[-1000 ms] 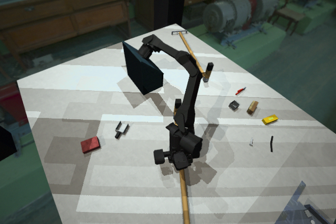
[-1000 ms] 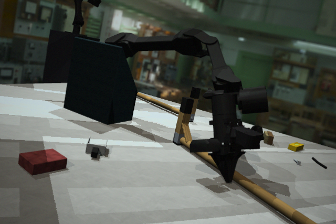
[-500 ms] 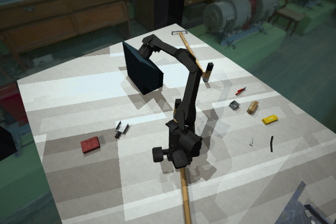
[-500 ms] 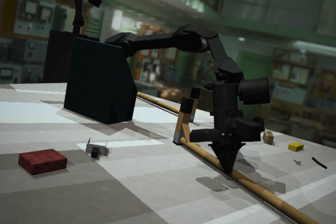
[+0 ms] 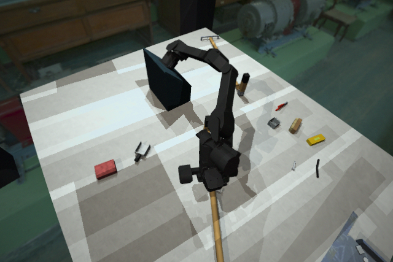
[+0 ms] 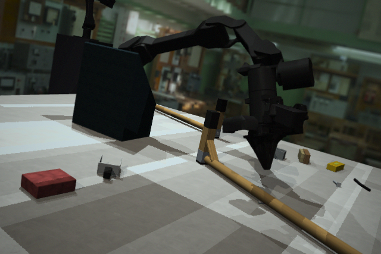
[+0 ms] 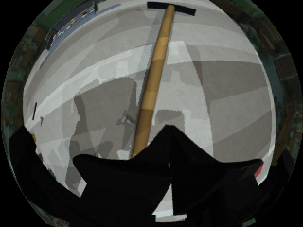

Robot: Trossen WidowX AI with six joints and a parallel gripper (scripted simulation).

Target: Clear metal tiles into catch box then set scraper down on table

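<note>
Right now the long scraper is 3 cm ahead of my gripper tip, 2 cm below it and 1 cm to the left of it. Round my gripper tip: grey box: 49 cm to the left, 8 cm below, 2 cm behind; grey bracket: 30 cm behind, 9 cm to the right, 8 cm below; red block: 33 cm behind, 23 cm to the right, 8 cm below.
</note>
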